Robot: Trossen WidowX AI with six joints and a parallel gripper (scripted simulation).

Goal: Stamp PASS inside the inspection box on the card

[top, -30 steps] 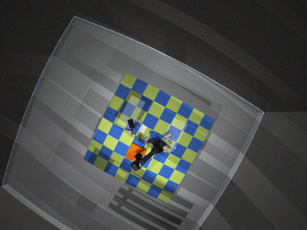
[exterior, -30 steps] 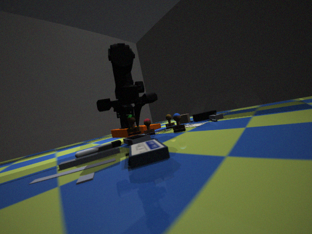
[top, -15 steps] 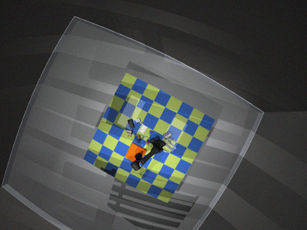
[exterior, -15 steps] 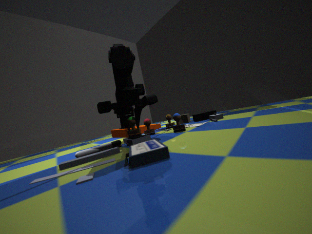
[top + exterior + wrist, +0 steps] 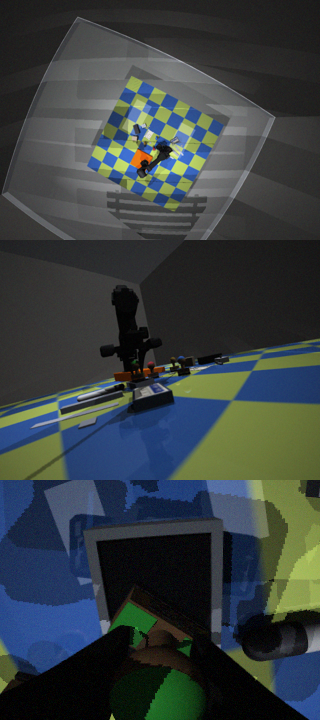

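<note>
Right now my gripper tip is right at the green-knobbed stamp. From my gripper tip the other things lie so: marker: 20 mm behind, 90 mm to the right, 30 mm below; then red-knobbed stamp: 60 mm behind, 80 mm to the left, 20 mm below; then ink pad: 30 mm below.
</note>
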